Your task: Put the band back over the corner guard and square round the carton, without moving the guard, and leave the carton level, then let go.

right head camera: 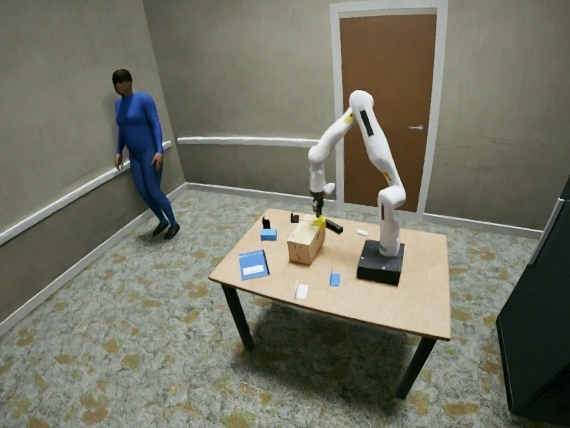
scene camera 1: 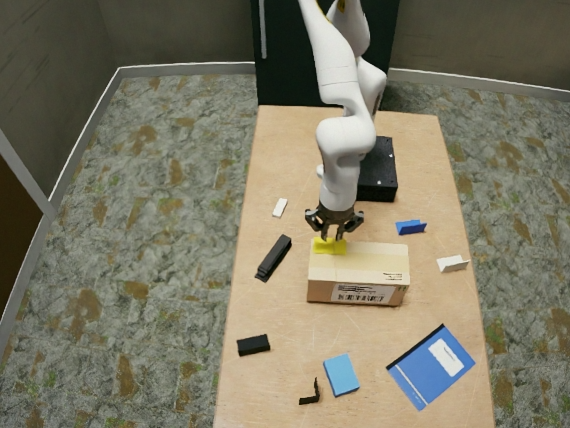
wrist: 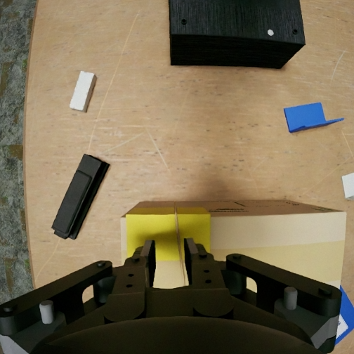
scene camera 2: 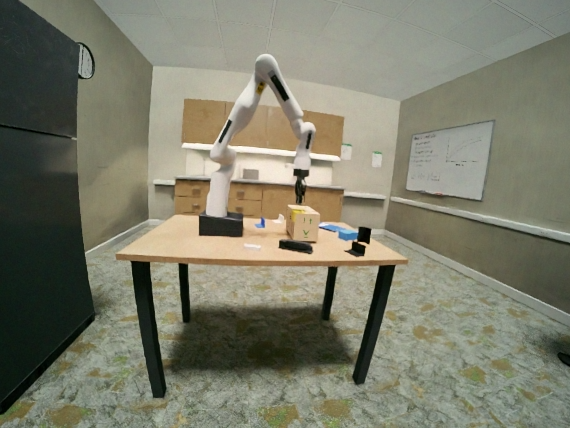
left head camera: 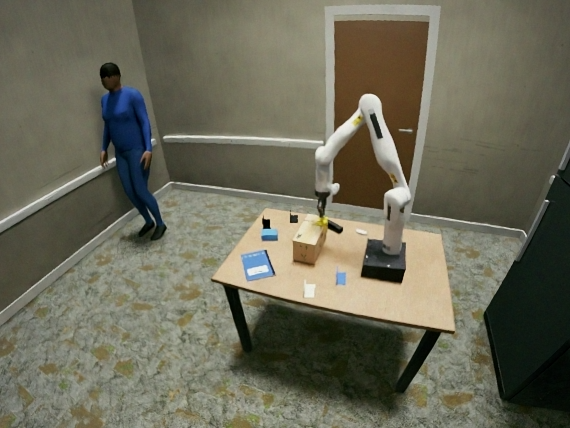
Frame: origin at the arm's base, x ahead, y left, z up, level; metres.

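Seen in the pictures: gripper, fingertip midpoint: point(right head camera: 318, 216) point(scene camera 1: 331, 238) point(scene camera 2: 298, 204) point(left head camera: 321, 215); arm's base, link origin: point(right head camera: 388, 250) point(scene camera 2: 216, 214) point(left head camera: 391, 248).
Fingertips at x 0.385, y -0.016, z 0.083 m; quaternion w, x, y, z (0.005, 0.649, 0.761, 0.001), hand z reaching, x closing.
Observation:
Offsets run from my fingertips to a thing's top centre.
The carton @(dx +0.027, dy +0.078, dz -0.035 m) point(left head camera: 304, 250) point(right head camera: 301, 250) point(scene camera 1: 370, 265) point(scene camera 2: 306, 227) point(wrist: 280, 235) stands flat on the table and looks level. The yellow corner guard @(dx -0.001, dy -0.001, dz -0.031 m) point(scene camera 1: 322, 247) point(wrist: 150, 230) sits over its long top edge near one end. The thin tan band point(wrist: 177, 225) crosses over the guard in the wrist view and runs on across the carton top, slanting slightly there. My gripper point(left head camera: 321, 215) point(right head camera: 318, 214) point(scene camera 1: 332, 238) point(scene camera 2: 300, 201) point(wrist: 169, 250) points down over the guard, partly open, its fingers apart with the band's line between them. The band's underside and far side are hidden.
A black stapler-like object @(dx -0.008, dy -0.148, dz -0.133 m) point(scene camera 1: 273, 257) point(wrist: 80, 197) and a white block @(dx -0.185, dy -0.169, dz -0.160 m) point(scene camera 1: 280, 207) point(wrist: 83, 91) lie beside the carton's guard end. A blue bracket @(dx -0.196, dy +0.223, dz -0.128 m) point(scene camera 1: 411, 227), a white bracket @(dx -0.091, dy +0.356, dz -0.128 m) point(scene camera 1: 452, 263), a blue notebook @(dx +0.221, dy +0.312, dz -0.165 m) point(scene camera 1: 430, 367), a light blue block @(dx +0.282, dy +0.084, dz -0.133 m) point(scene camera 1: 341, 374) and black pieces stand around it.

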